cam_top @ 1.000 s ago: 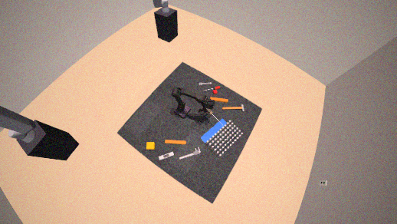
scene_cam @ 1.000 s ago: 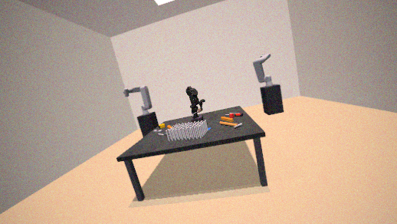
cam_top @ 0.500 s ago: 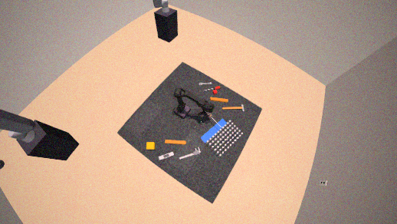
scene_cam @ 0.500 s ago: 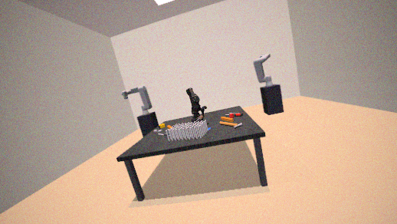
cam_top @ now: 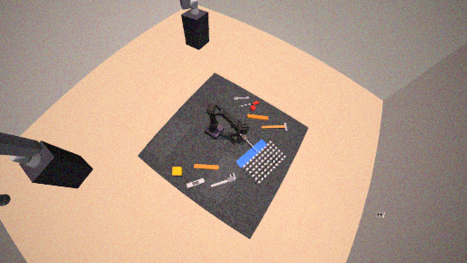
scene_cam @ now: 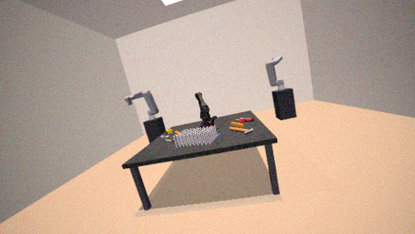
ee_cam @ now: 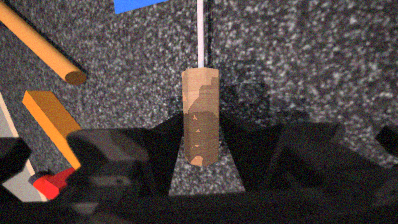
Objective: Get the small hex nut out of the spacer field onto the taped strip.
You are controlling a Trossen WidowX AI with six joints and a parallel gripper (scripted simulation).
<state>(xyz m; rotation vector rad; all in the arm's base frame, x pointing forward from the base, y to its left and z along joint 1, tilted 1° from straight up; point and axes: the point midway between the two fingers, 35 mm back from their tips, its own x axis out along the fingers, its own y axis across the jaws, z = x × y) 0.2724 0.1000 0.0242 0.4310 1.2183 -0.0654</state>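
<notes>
My gripper tip is 170 mm short of the blue taped strip, 90 mm to the left of it and 40 mm above it. From my gripper tip the other things lie so: hook tool (100 mm ahead, 30 mm to the right).
</notes>
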